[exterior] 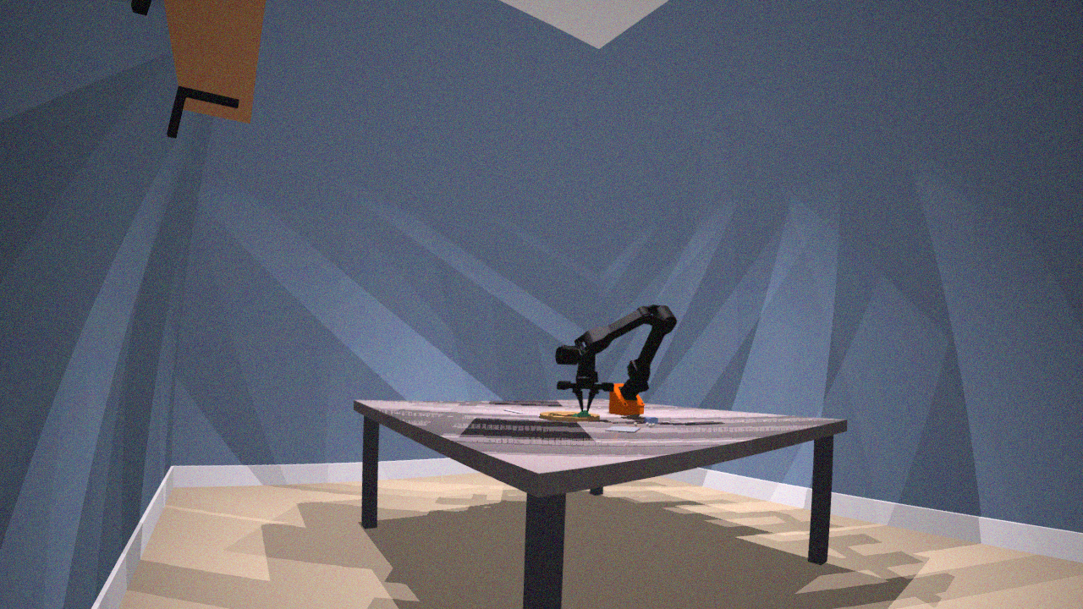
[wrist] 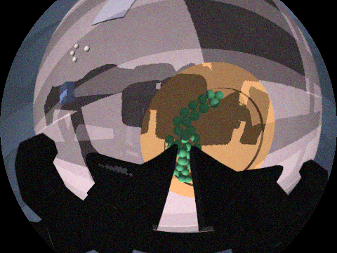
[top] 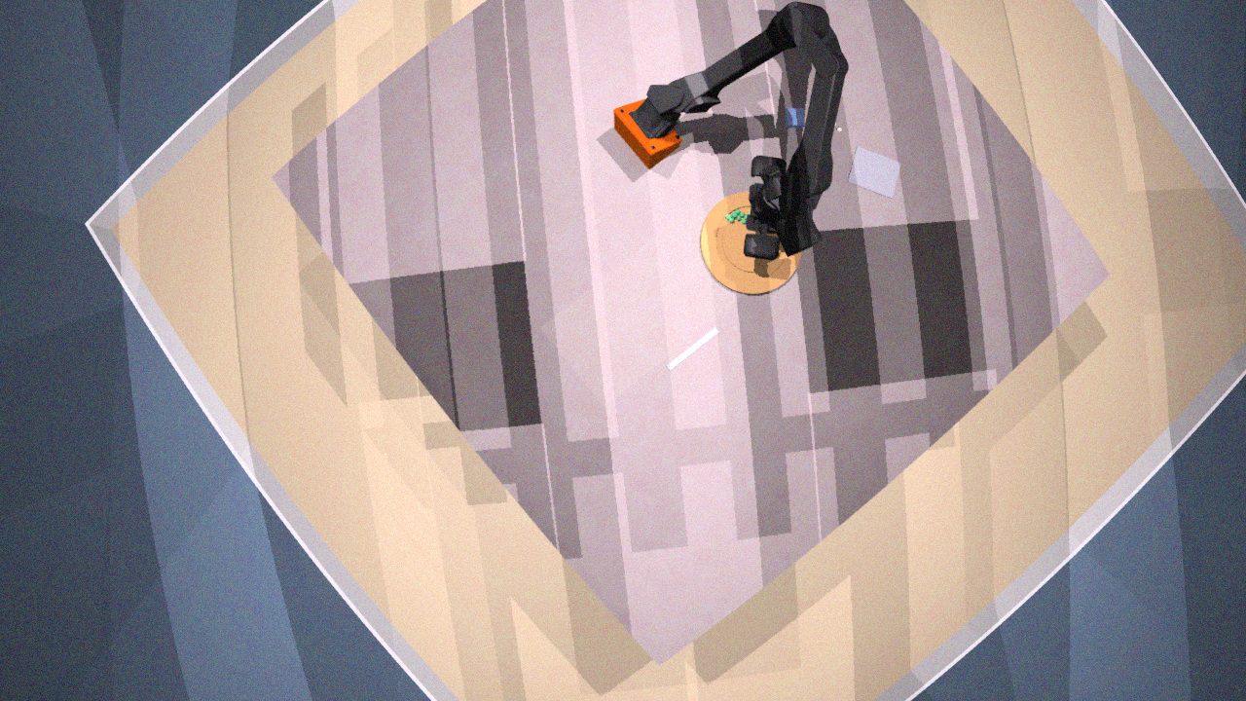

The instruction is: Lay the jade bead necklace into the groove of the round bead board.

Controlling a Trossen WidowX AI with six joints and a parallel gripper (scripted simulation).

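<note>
The round tan bead board lies 40 mm ahead of my gripper tip, 30 mm to the right of it and 10 mm below it. The rest, counted from my gripper tip: white strip: 140 mm ahead, 250 mm to the right, 20 mm below; then pale square sheet: 60 mm ahead, 270 mm to the left, 20 mm below; then blue cube: 120 mm behind, 190 mm to the left, 10 mm below.
</note>
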